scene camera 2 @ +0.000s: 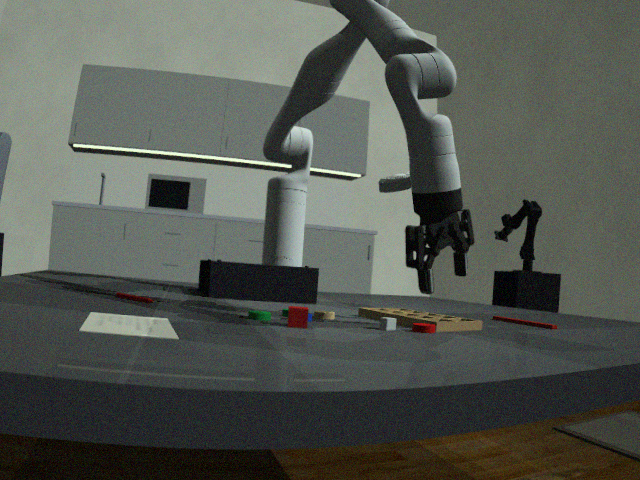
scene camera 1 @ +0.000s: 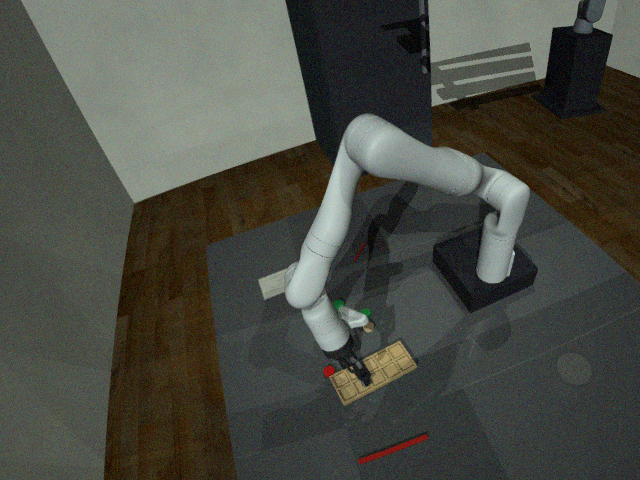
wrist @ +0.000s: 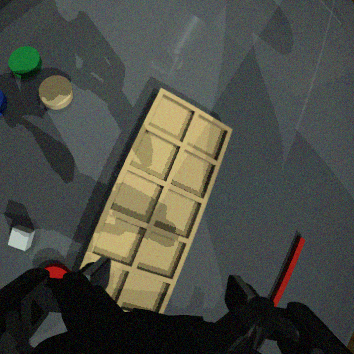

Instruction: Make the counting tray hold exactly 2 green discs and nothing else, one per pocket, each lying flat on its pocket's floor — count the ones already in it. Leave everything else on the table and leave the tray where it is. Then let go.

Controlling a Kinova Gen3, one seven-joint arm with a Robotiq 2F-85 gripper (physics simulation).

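Note:
The tan counting tray (scene camera 1: 404, 363) (scene camera 2: 460, 325) (wrist: 135, 192) lies on the table. The pockets that show in the wrist view are empty; the near end is partly hidden by my gripper. One green disc (scene camera 1: 366, 312) (wrist: 25, 60) lies flat on the table beyond a tan disc (scene camera 1: 368, 327) (scene camera 2: 324, 315) (wrist: 56, 91). Another green disc (scene camera 1: 339, 304) (scene camera 2: 258, 315) lies farther from the tray. My gripper (scene camera 1: 363, 377) (scene camera 2: 443, 281) (wrist: 168, 280) is open and empty, above the tray, with its fingers pointing down.
A red disc (scene camera 1: 329, 370) (scene camera 2: 423, 328) (wrist: 56, 272) and a white cube (scene camera 2: 387, 323) (wrist: 21, 239) are beside the tray. A red block (scene camera 2: 298, 317) and a blue piece (scene camera 2: 310, 317) (wrist: 2, 101) are near the green discs. A red bar (scene camera 1: 393, 448) (wrist: 290, 271) and white sheet (scene camera 1: 272, 285) (scene camera 2: 129, 325) lie farther out.

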